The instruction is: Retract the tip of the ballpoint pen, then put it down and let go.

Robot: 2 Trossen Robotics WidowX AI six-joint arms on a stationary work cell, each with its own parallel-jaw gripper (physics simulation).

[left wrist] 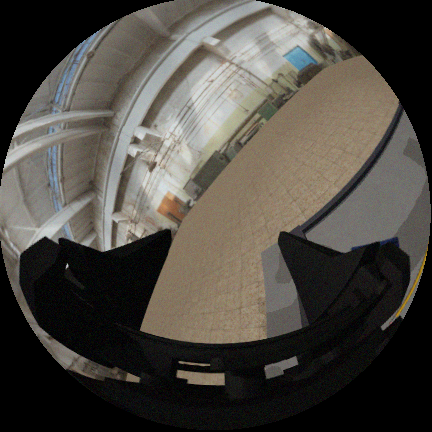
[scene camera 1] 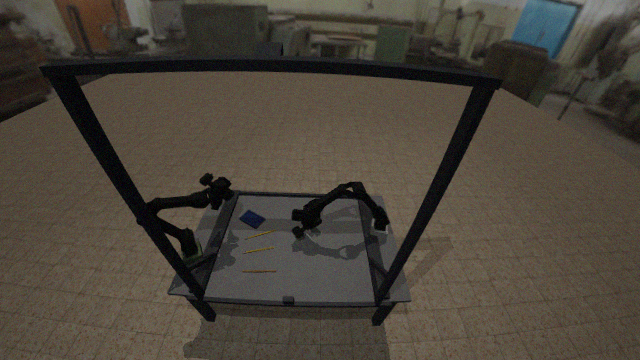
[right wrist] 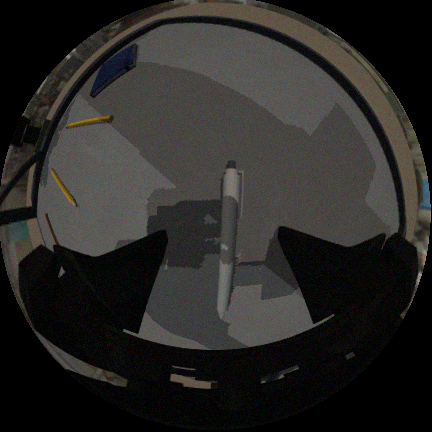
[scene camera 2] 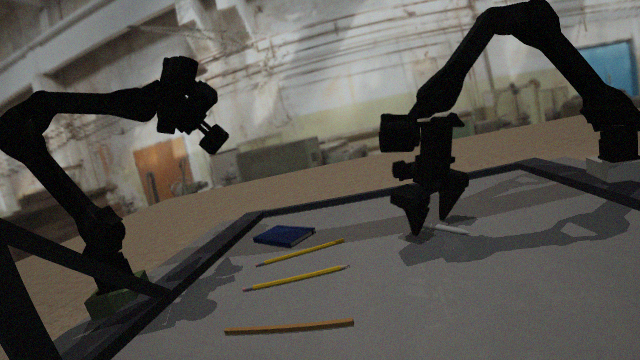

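Where they show: left gripper, fingertip midpoint: (left wrist: 226,236) (scene camera 2: 202,125); right gripper, fingertip midpoint: (scene camera 1: 304,232) (right wrist: 223,234) (scene camera 2: 429,227); left arm's base, link origin: (scene camera 1: 191,251) (scene camera 2: 116,285); right arm's base, link origin: (scene camera 1: 379,226) (scene camera 2: 619,158).
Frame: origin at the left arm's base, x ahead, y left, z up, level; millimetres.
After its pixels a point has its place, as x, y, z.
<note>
The white ballpoint pen (right wrist: 228,245) {629, -157, -29} (scene camera 2: 451,229) {632, -208, -32} lies flat on the grey table. In the right wrist view its dark button end points up the picture, its clip is on the right side and its cone points toward the gripper's base. Whether the writing tip is out is too small to tell. My right gripper (right wrist: 223,234) {625, -152, -38} (scene camera 2: 429,226) {625, -152, -38} is open and points down low over the pen, with one finger on each side of it and space between them and the barrel. My left gripper (left wrist: 226,236) {259, 178, 282} is open and empty, raised away from the pen near the table's left edge.
A blue notebook (scene camera 1: 252,219) {380, 86, -28} (scene camera 2: 284,235) {380, 75, -28} (right wrist: 115,69) {419, 55, -28} lies at the back left. Two yellow pencils (scene camera 2: 304,252) {391, -45, -36} (scene camera 2: 300,278) {352, -146, -36} and an orange-brown stick (scene camera 2: 290,327) {302, -268, -33} lie left of the pen. A dark frame post (scene camera 1: 442,185) {716, -708, 735} rises at the table's right.
</note>
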